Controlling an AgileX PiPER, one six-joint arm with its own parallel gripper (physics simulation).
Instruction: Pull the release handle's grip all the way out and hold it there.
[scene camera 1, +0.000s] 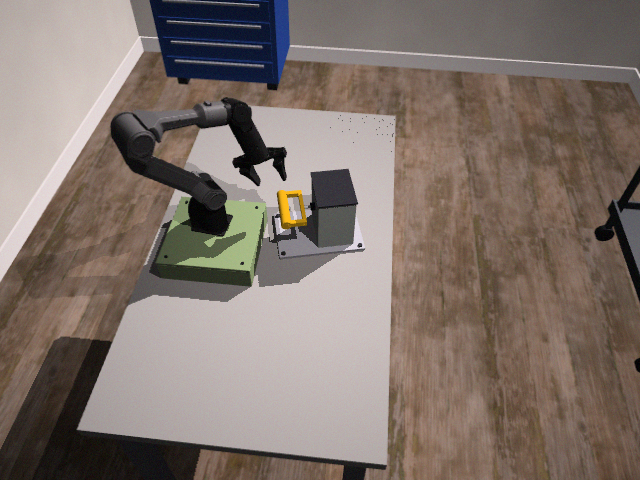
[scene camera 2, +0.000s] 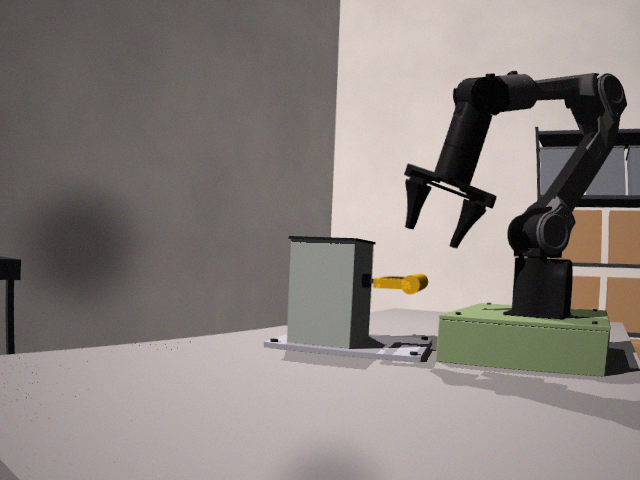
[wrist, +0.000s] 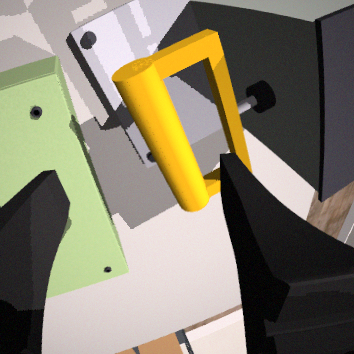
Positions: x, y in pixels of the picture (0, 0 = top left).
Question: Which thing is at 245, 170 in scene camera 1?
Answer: My gripper.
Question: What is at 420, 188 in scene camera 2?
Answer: My gripper.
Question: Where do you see a pale base plate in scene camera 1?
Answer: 300, 241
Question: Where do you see a pale base plate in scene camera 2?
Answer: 410, 349
